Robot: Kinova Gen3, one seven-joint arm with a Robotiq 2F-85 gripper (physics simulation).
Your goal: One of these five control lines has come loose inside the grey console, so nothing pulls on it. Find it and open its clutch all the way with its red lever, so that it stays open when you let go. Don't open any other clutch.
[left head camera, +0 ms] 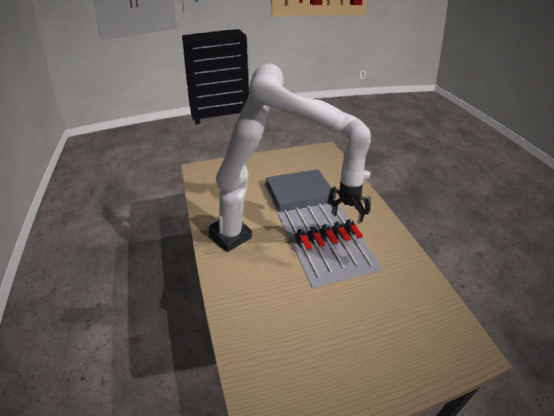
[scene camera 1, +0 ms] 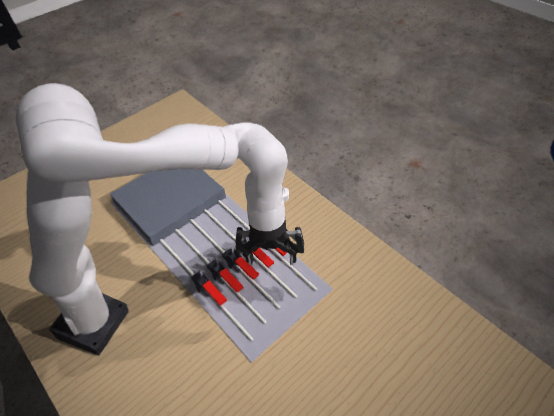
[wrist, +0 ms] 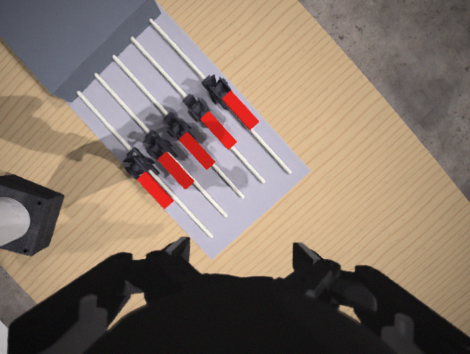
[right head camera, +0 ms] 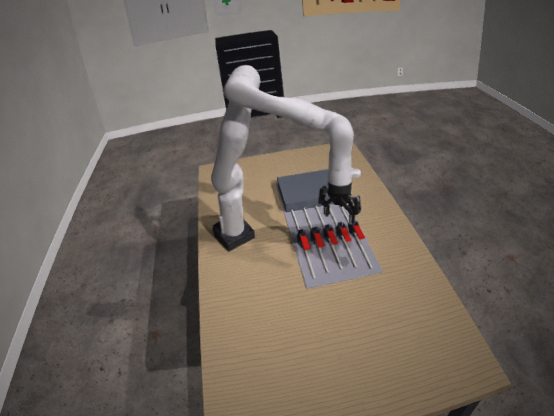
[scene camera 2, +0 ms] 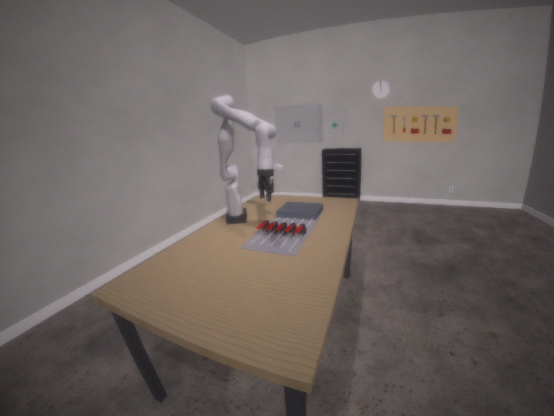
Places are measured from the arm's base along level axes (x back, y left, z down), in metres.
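Pixels of known places: gripper, fingertip midpoint: [left head camera: 347, 219] [scene camera 1: 271, 261] [wrist: 240, 251] [right head camera: 339, 219] [scene camera 2: 265, 199]; arm's base at its link origin: [left head camera: 230, 228] [scene camera 1: 89, 316] [wrist: 4, 219] [right head camera: 233, 227] [scene camera 2: 236, 212].
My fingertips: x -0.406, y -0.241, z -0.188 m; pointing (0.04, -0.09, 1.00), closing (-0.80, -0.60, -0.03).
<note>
For each thing: its top centre in the pictures, then the offset to it from my fingertips. Level surfaces: height alone.
- grey console at its top centre: [scene camera 1: 167, 191] [right head camera: 309, 185] [left head camera: 300, 185] [scene camera 2: 300, 207] dx +0.061, dy +0.521, dz +0.199 m
- pale mat at its surface level: dz +0.242 m
- rightmost lever at its top centre: [wrist: 232, 101] [right head camera: 357, 228] [left head camera: 354, 227] dx -0.100, dy +0.164, dz +0.186 m
- middle lever at its top centre: [wrist: 189, 142] [scene camera 1: 241, 262] [right head camera: 331, 233] [left head camera: 330, 232] dx +0.009, dy +0.149, dz +0.186 m
- leftmost lever at its top centre: [wrist: 146, 182] [scene camera 1: 209, 286] [right head camera: 303, 238] [left head camera: 304, 238] dx +0.118, dy +0.133, dz +0.186 m
- wooden table at its surface level: dz +0.246 m
The grey console [left head camera: 299, 187] [scene camera 1: 170, 200] [wrist: 75, 40] is a flat closed box; its inside is hidden. Several white control lines run from it in parallel over a pale mat [left head camera: 320, 281] [wrist: 215, 247], each through a black clutch. The clutches carry red levers, lying along the lines towards the free ends. In the wrist view the rightmost lever [wrist: 240, 110], the middle lever [wrist: 197, 150] and the leftmost lever [wrist: 155, 190] point the same way. My gripper [left head camera: 347, 216] [right head camera: 340, 217] [scene camera 1: 271, 261] [wrist: 240, 251] is open and empty, pointing down above the clutch row, apart from the levers.
The wooden table [left head camera: 350, 340] [scene camera 1: 400, 350] carries the console, the mat and the arm's black base [left head camera: 230, 235] [scene camera 1: 90, 325], which stands beside the mat. The table's long edge runs close past the far side of the mat. A black cabinet [left head camera: 216, 75] stands by the wall.
</note>
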